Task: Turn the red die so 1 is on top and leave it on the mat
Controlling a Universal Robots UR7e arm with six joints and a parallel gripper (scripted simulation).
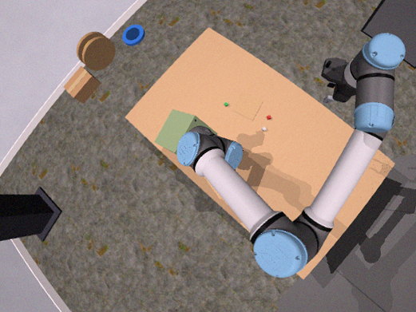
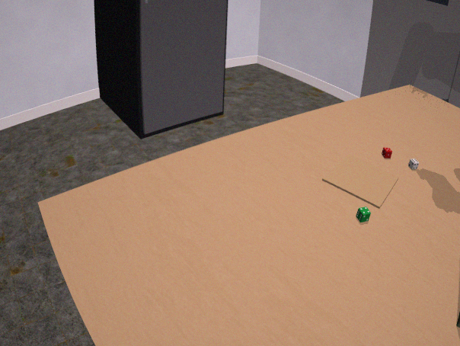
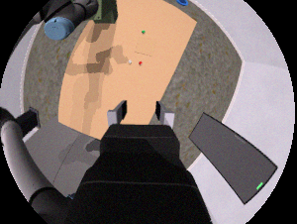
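My gripper is now 6 cm past the white die, 16 cm to the right of it and 60 cm above it. The rest, counted from my hand: red die: 2 cm ahead, 18 cm to the left, 60 cm below; mat: 1 cm ahead, 33 cm to the left, 61 cm below; green die: 6 cm behind, 44 cm to the left, 60 cm below.
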